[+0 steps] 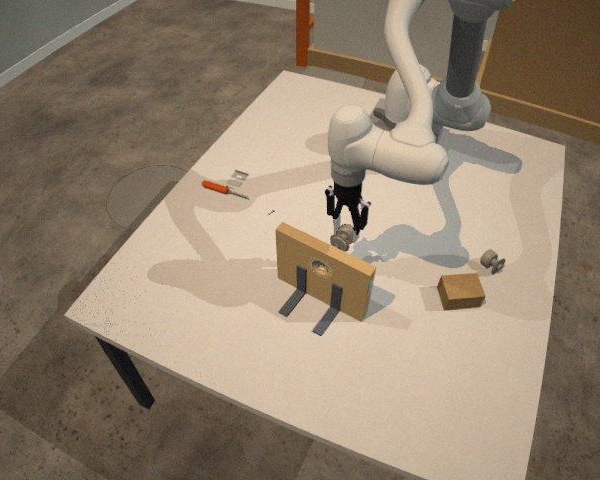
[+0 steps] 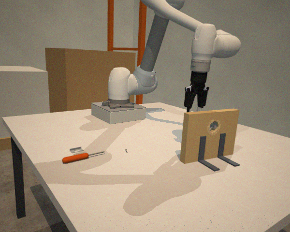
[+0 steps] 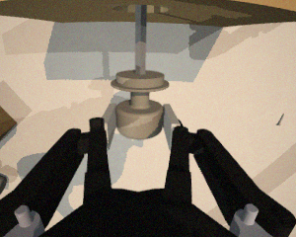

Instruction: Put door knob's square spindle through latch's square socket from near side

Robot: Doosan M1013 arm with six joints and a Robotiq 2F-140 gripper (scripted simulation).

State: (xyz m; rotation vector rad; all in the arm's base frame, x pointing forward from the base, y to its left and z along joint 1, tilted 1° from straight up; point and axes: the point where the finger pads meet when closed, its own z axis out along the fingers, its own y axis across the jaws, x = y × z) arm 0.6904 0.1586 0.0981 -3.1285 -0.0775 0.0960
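Right now the door knob is 30 mm below my hand and 30 mm ahead of it. Round my hand: tiny screw (340 mm to the right, 180 mm below, 60 mm behind); then wooden panel (130 mm ahead, 50 mm below, 10 mm to the left); then latch socket (130 mm ahead, 30 mm below, 10 mm to the left).
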